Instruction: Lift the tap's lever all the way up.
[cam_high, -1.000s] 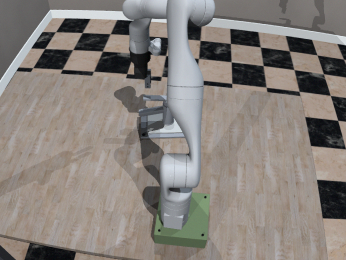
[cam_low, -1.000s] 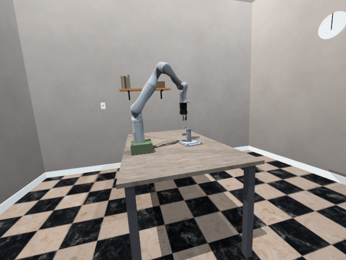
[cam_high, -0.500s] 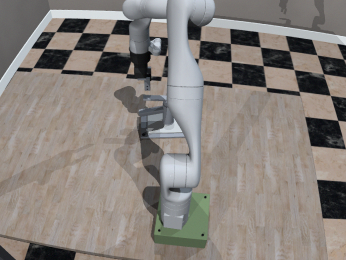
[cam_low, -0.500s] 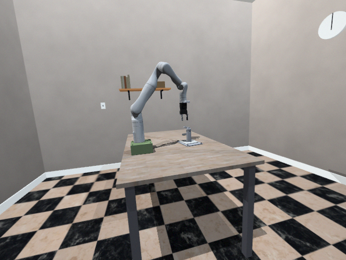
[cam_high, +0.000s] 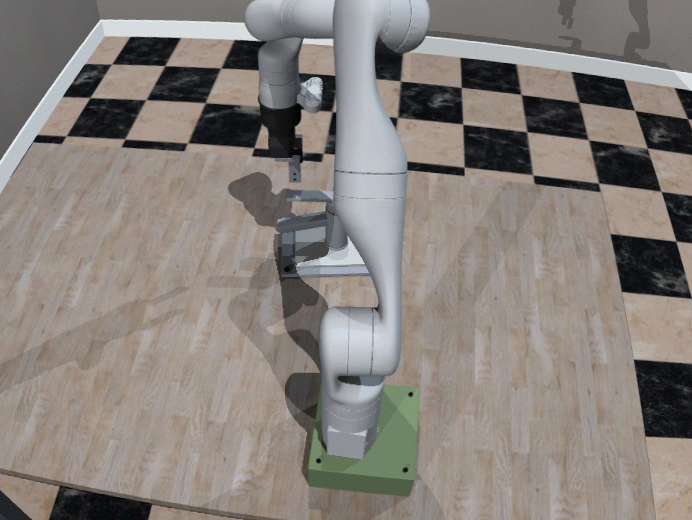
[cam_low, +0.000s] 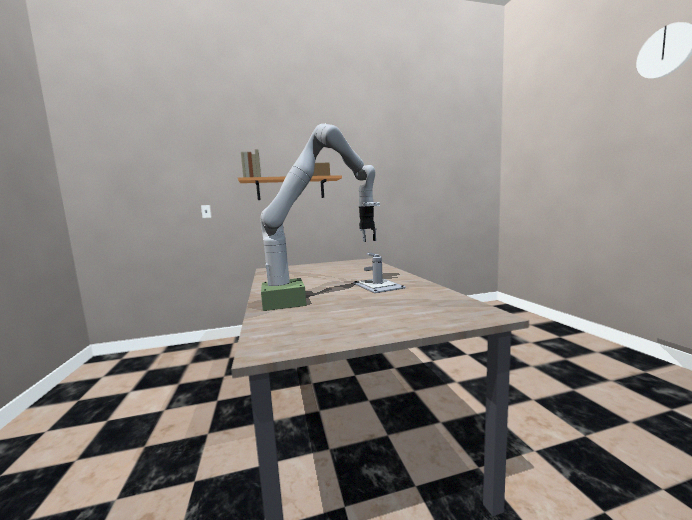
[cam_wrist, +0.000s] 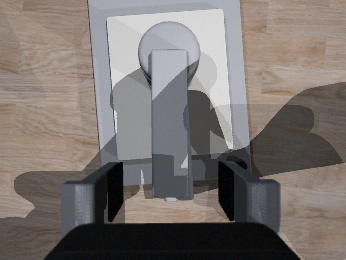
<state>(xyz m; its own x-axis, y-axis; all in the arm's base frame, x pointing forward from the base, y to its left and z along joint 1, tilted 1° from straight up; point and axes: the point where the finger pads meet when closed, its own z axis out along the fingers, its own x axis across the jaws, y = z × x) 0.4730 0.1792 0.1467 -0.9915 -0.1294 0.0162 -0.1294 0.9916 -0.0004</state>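
Now: hand 3 cm to the left of the flat lever and 8 cm above it. Also, from my hand: grey tap (1 cm ahead, 6 cm to the right, 13 cm below).
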